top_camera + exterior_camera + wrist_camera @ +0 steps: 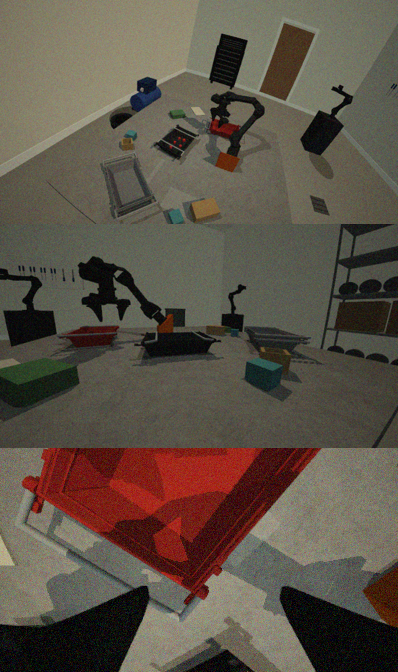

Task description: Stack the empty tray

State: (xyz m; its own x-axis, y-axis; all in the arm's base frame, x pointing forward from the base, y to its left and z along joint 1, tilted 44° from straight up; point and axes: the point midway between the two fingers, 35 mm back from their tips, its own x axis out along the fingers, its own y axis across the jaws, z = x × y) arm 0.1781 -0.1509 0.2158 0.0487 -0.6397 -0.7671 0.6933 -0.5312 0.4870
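My gripper tip is 8 cm to the left of the red tray, 8 cm past it and 6 cm above it. From my gripper tip the other things lie so: pale flat card: 27 cm to the right, 23 cm ahead, 10 cm below.
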